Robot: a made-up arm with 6 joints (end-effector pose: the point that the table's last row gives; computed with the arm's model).
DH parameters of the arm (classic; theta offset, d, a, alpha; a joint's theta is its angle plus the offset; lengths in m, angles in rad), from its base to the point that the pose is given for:
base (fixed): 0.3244 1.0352 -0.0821 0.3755
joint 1: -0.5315 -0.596 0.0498 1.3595
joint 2: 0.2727 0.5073 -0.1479 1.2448
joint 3: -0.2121 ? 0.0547 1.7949
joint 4: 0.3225 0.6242 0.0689 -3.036
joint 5: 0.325 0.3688 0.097 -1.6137
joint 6: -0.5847 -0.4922 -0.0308 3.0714
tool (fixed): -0.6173 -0.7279 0 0
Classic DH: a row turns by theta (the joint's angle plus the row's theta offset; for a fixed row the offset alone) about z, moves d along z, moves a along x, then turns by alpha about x.
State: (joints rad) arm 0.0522 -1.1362 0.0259 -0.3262 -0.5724 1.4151
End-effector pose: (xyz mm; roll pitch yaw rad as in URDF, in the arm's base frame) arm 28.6 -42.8 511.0 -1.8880 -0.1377 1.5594
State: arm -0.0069 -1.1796 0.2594 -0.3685 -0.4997 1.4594
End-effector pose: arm 46.2 -102.1 484.9 -1.9872 0.0250 1.3947
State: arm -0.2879 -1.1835 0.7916 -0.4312 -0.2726 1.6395
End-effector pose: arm -38.9 -248.8 483.8 -2.3615 0.4057 0.9741
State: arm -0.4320 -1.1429 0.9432 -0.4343 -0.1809 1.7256
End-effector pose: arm -109.4 -277.0 506.7 -2.5103 0.5256 0.8183
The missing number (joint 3, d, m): -0.0285
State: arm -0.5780 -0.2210 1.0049 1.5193 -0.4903 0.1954
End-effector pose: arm -289.9 -294.0 260.0 0.0053 1.1675 1.5577
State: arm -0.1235 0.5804 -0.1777 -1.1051 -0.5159 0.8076
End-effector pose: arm -445.3 75.5 537.6 2.0668 -0.4361 1.1871
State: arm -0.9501 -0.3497 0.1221 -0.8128 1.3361 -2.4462
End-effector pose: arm -506.2 251.2 630.8 -1.4832 0.7303 -2.4390
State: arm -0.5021 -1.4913 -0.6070 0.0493 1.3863 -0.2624
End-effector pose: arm -197.9 -184.2 890.7 -2.5251 0.5510 -0.5756
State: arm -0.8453 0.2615 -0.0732 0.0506 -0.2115 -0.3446
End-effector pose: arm -197.4 55.8 594.9 2.8250 0.1833 -1.1115
